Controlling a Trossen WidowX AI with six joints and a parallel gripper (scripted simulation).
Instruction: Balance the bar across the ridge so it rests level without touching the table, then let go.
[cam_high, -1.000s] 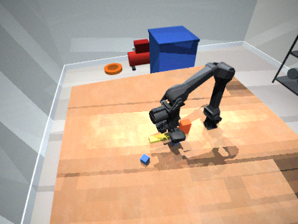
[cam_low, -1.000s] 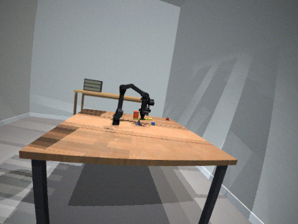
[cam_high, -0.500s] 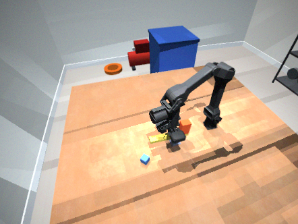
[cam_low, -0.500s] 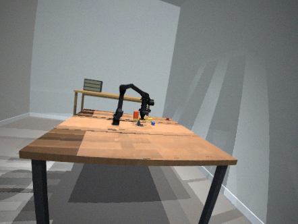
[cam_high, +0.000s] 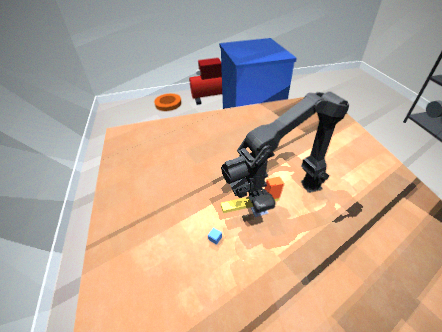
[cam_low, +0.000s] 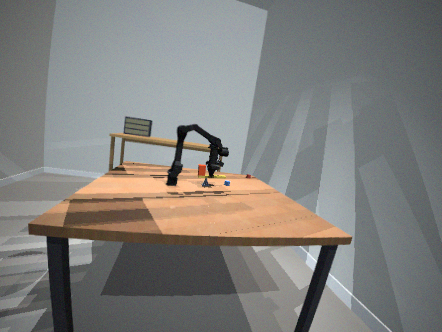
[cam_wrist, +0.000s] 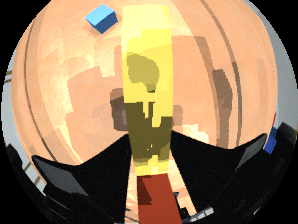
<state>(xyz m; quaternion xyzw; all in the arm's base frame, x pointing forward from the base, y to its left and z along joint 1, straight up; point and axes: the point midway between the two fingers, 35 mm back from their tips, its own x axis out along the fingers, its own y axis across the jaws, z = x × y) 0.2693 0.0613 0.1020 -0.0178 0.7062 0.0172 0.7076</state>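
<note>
Right now the dark ridge is 4 cm below my gripper tip and 3 cm behind it. Also, from my gripper tip: small red piece 47 cm ahead, 44 cm to the left, 5 cm below; then small blue cube 15 cm ahead, 7 cm to the left, 5 cm below.
</note>
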